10 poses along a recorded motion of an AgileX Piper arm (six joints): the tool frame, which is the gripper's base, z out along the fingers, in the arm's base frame.
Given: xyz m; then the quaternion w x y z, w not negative.
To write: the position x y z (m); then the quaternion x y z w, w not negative. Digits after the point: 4 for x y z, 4 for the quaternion.
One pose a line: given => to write
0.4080 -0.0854 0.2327 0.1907 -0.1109 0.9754 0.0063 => 0.4080 -0.0854 0.2327 -0.1109 0.9754 0.0063 0.1907
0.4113 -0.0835 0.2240 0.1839 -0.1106 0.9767 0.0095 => 0.4113 -0.0835 0.2240 -0.1106 0.9767 0.0095 0.1839
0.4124 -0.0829 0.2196 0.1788 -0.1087 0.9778 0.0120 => 0.4124 -0.0829 0.2196 -0.1087 0.9778 0.0120 0.1788
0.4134 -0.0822 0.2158 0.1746 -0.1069 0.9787 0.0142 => 0.4134 -0.0822 0.2158 -0.1069 0.9787 0.0142 0.1746
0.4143 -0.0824 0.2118 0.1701 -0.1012 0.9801 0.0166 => 0.4143 -0.0824 0.2118 -0.1012 0.9801 0.0166 0.1701
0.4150 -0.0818 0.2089 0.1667 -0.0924 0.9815 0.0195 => 0.4150 -0.0818 0.2089 -0.0924 0.9815 0.0195 0.1667
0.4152 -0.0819 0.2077 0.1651 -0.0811 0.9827 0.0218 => 0.4152 -0.0819 0.2077 -0.0811 0.9827 0.0218 0.1651
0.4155 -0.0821 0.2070 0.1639 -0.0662 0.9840 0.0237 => 0.4155 -0.0821 0.2070 -0.0662 0.9840 0.0237 0.1639
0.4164 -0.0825 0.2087 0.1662 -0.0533 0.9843 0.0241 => 0.4164 -0.0825 0.2087 -0.0533 0.9843 0.0241 0.1662
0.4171 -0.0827 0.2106 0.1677 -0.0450 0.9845 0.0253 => 0.4171 -0.0827 0.2106 -0.0450 0.9845 0.0253 0.1677
